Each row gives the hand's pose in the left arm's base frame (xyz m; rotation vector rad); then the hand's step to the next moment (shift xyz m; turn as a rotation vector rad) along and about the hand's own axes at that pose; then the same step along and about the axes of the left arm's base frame.
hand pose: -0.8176 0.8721 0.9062 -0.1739 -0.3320 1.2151
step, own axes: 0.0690 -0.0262 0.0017 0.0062 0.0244 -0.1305
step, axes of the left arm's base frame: 0.0439 0.0557 0.0205 0.0248 0.0201 -0.1290
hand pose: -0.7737 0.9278 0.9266 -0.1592 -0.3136 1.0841
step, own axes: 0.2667 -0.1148 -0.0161 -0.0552 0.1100 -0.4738
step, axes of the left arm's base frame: 0.2164 0.1838 0.0629 0.0388 0.0139 -0.4878
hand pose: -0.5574 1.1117 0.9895 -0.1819 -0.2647 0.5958
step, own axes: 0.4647 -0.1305 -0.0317 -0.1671 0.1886 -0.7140
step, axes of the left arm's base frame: 0.4480 0.1579 0.0913 -0.0204 -0.0086 -0.7568
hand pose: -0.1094 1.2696 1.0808 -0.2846 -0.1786 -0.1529
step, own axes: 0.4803 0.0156 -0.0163 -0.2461 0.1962 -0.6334
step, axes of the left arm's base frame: 0.4724 -0.0497 0.0747 -0.1082 0.0319 -0.6982
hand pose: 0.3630 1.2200 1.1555 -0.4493 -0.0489 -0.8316
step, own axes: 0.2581 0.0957 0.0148 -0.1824 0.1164 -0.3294
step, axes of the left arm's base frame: 0.2462 -0.1193 0.0339 -0.0828 0.0633 -0.3801
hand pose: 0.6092 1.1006 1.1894 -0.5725 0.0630 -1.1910
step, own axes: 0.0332 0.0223 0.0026 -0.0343 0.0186 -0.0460
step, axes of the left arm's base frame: 0.0328 -0.0230 0.0004 -0.0130 0.0173 -0.0563
